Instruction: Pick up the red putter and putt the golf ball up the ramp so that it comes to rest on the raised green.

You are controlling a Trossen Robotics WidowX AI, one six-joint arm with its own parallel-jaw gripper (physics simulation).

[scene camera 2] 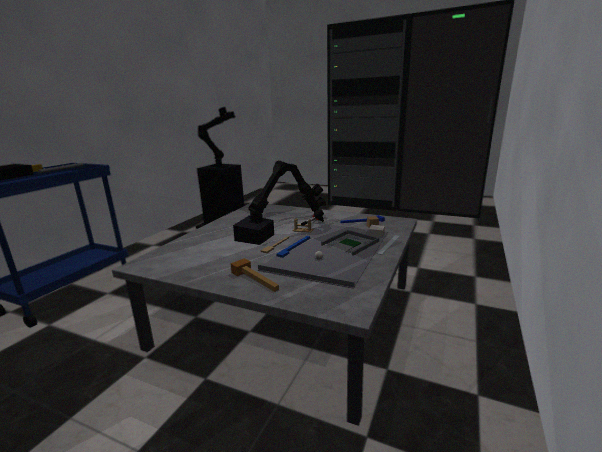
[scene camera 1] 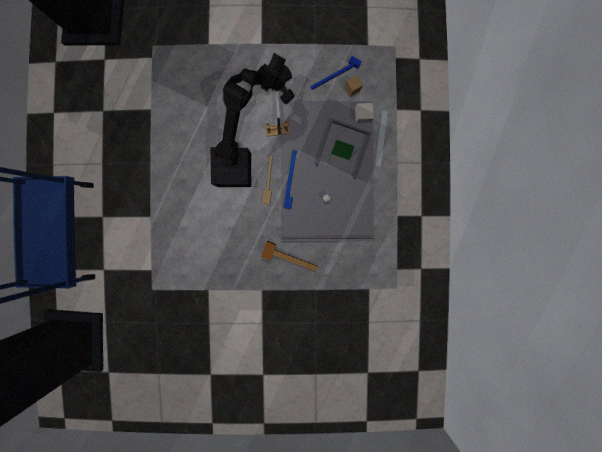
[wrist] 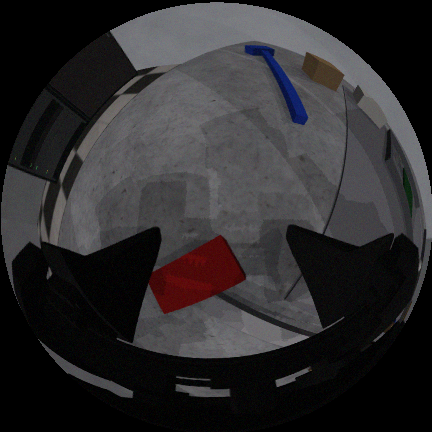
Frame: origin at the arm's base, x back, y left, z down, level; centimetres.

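Seen in the pictures: gripper, fingertip midpoint: (scene camera 2: 321,218) (scene camera 1: 285,86) (wrist: 225,232); arm's base at its link origin: (scene camera 2: 256,221) (scene camera 1: 229,160).
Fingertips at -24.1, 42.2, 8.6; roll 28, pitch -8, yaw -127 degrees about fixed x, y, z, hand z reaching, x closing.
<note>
Offsets run from my fingertips to a thing's top centre, as dx, dy, dz. "spot": to the spot under its first point. Level surfaces: height alone.
The red putter's head @(+3.7, -0.1, -1.7) (wrist: 197,275) lies below and between my fingertips in the wrist view, nearer the left finger. Its pale shaft @(spot: +2.7, -12.8, -2.9) (scene camera 1: 278,107) runs to a dark grip on a small wooden stand (scene camera 1: 270,132) (scene camera 2: 302,230). My gripper (wrist: 225,232) is open and empty above the head; in the scene views the arm's end largely hides the head. The white golf ball @(-23.9, -57.3, -3.3) (scene camera 1: 326,198) (scene camera 2: 318,255) sits on the grey ramp board @(dz +1.0) (scene camera 1: 325,222) (scene camera 2: 300,267) (wrist: 362,170). The green @(-31.3, -31.7, +0.4) (scene camera 1: 343,149) (scene camera 2: 349,242) (wrist: 408,190) lies inside a low grey border with an open side.
Blue hammer-shaped tool @(-25.7, +8.6, -1.2) (scene camera 1: 334,75) (wrist: 285,85), brown block @(-35.0, +0.9, -4.7) (scene camera 1: 353,86) (wrist: 322,71) and white block @(-41.3, -12.4, -3.5) (scene camera 1: 364,112) stand toward the far right. A blue stick @(-5.6, -48.3, -0.4) (scene camera 1: 291,177), tan stick @(+6.4, -48.9, +0.3) (scene camera 1: 269,177) and orange mallet @(-6.7, -89.0, -3.9) (scene camera 1: 295,260) lie around the board's left and near sides. A pale strip @(-51.5, -24.1, +1.0) (scene camera 1: 381,140) lies right.
</note>
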